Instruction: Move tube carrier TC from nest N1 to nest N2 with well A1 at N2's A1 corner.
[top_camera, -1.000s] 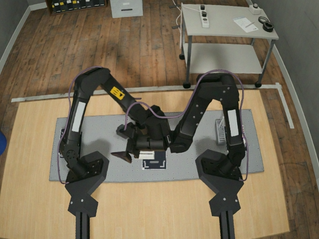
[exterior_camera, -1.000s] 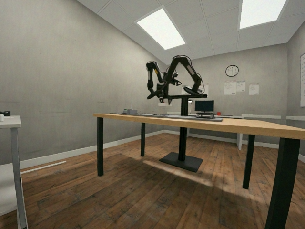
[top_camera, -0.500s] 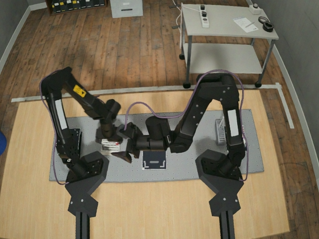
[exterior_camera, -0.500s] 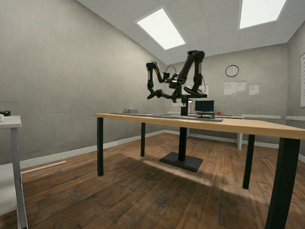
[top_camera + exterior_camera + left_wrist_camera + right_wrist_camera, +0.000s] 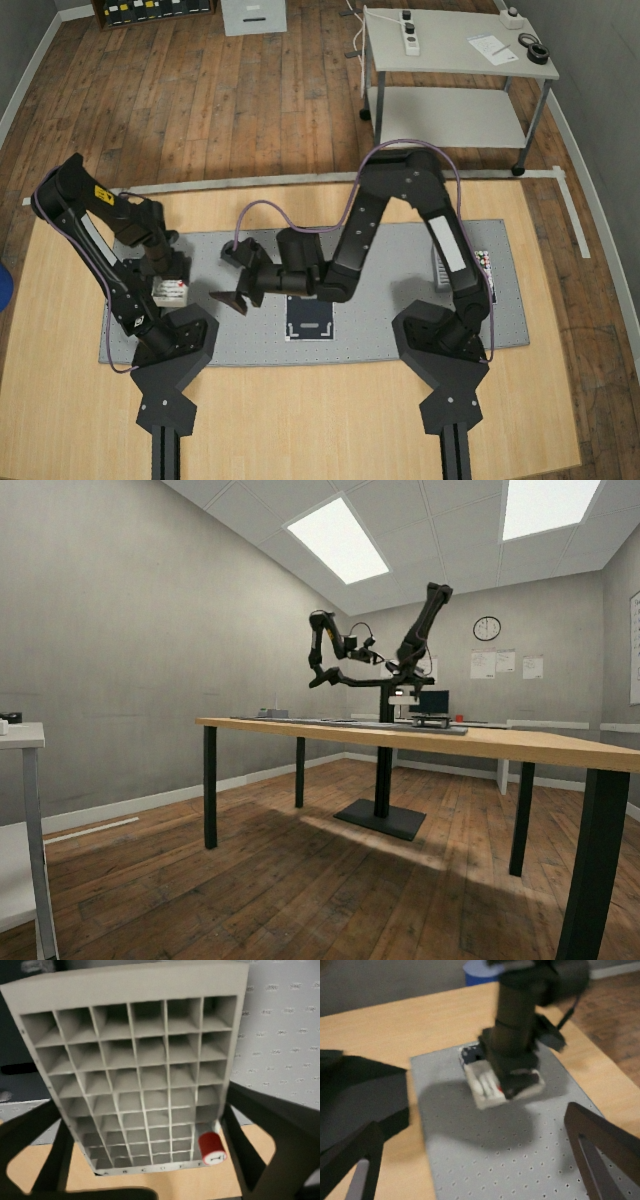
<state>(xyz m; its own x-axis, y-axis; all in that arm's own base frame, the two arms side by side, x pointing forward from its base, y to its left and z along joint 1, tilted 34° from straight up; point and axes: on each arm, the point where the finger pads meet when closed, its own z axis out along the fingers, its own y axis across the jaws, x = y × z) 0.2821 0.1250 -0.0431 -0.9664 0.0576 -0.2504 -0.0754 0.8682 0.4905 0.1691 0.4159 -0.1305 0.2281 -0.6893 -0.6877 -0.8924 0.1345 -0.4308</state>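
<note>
Right now my left hand is 11 cm to the right of the black raised nest N2, 7 cm above it and 3 cm short of it. Round my left hand: grey forceps holder H1: 69 cm to the right, 9 cm below, 7 cm ahead; white tube carrier TC: right at my left hand; transfer nest N1: 34 cm to the right, 10 cm below, 3 cm behind.
</note>
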